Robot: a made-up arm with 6 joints.
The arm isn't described. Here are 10 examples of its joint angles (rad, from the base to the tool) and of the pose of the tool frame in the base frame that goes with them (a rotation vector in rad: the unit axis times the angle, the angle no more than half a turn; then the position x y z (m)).
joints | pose
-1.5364 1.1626 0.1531 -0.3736 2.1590 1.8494 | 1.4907 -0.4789 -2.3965 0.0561 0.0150 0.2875
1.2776 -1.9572 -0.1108 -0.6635 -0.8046 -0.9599 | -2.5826 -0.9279 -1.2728 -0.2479 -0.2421 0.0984
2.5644 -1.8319 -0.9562 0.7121 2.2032 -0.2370 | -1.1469 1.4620 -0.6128 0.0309 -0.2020 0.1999
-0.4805 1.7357 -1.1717 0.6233 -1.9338 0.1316 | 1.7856 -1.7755 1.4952 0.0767 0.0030 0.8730
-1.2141 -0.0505 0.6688 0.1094 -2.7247 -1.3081 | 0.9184 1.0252 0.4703 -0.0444 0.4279 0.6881
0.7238 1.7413 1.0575 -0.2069 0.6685 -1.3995 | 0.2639 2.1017 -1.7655 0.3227 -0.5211 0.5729
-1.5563 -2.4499 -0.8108 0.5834 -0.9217 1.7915 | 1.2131 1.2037 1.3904 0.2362 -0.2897 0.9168
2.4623 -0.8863 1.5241 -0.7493 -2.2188 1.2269 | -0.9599 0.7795 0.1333 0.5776 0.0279 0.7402
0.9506 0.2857 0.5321 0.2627 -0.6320 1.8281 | -0.5507 -1.5813 -1.7276 0.3201 0.1464 0.3407
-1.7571 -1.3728 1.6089 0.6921 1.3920 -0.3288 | -1.0966 1.9301 1.0777 -0.3198 0.2240 1.1366
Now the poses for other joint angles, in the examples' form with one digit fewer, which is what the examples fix.
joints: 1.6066 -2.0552 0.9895 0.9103 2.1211 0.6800
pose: -1.261 -0.010 -0.581 0.098 -0.579 0.199
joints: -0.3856 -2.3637 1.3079 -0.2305 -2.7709 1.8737
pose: 0.024 -2.719 -0.226 -0.587 -0.097 0.602
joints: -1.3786 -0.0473 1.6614 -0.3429 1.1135 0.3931
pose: -1.260 1.352 -0.502 -0.388 0.218 0.439
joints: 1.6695 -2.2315 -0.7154 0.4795 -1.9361 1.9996
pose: -1.684 -0.877 1.774 -0.262 -0.205 0.392
